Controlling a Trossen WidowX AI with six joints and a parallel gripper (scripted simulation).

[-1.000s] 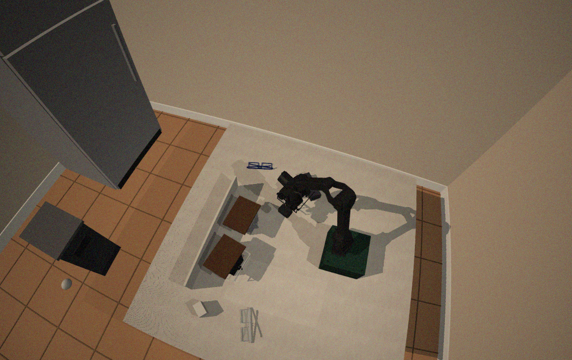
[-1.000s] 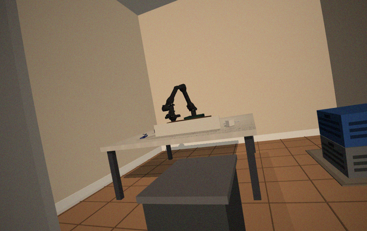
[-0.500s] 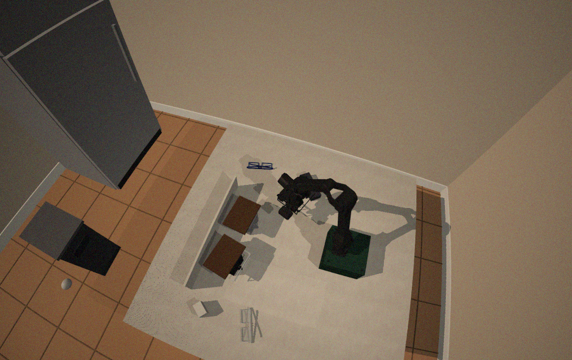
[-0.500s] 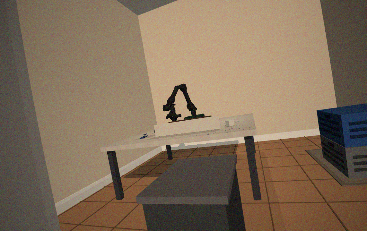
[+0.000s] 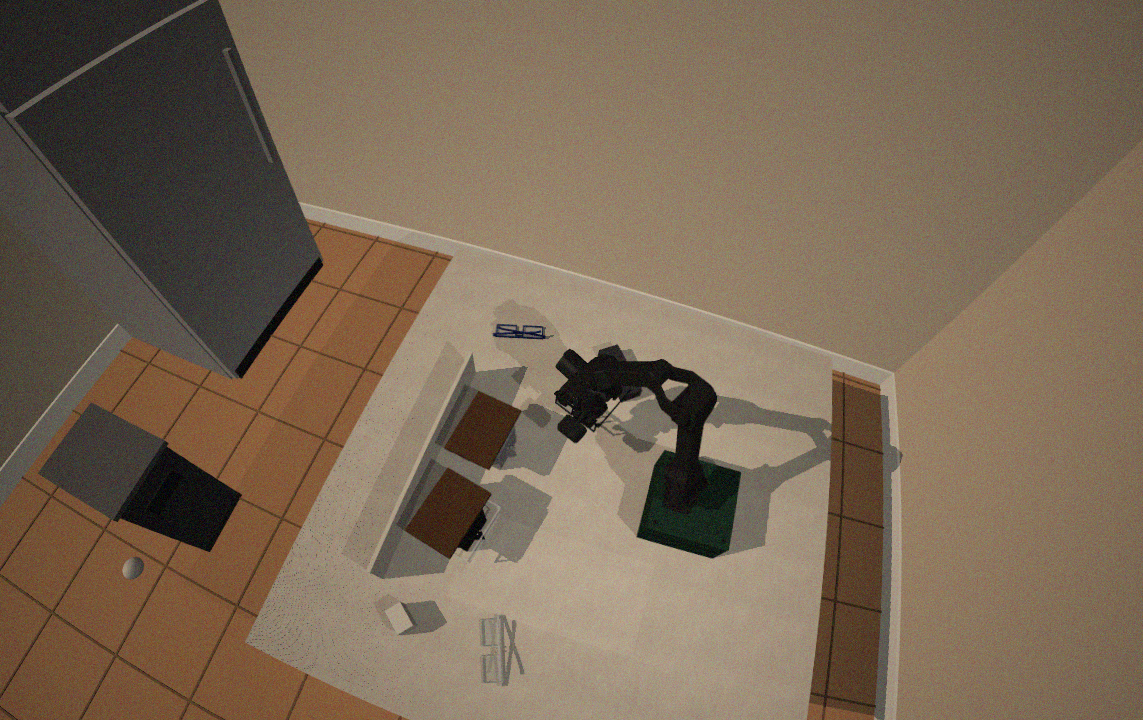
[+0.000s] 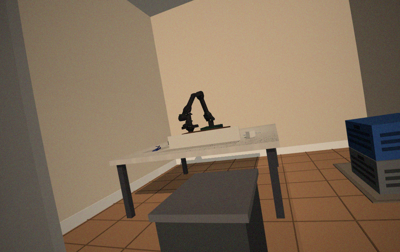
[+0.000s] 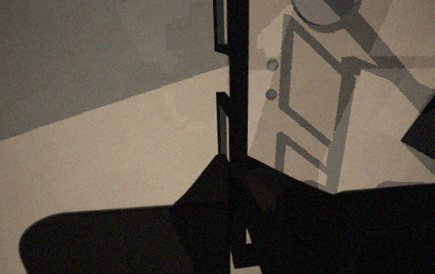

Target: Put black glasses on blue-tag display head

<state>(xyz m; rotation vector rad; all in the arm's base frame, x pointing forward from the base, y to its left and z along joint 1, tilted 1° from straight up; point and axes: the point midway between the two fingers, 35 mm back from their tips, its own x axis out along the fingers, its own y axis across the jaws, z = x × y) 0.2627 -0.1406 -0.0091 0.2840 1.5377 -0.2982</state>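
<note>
My gripper tip is 50 mm short of the small grey stand, 90 mm to the left of it and 40 mm above it. Also, from my gripper tip: white backboard 340 mm ahead, 230 mm to the left, 10 mm below; white cube 250 mm ahead, 600 mm to the left, 40 mm below; dark case 40 mm behind, 200 mm to the right, 40 mm below.
</note>
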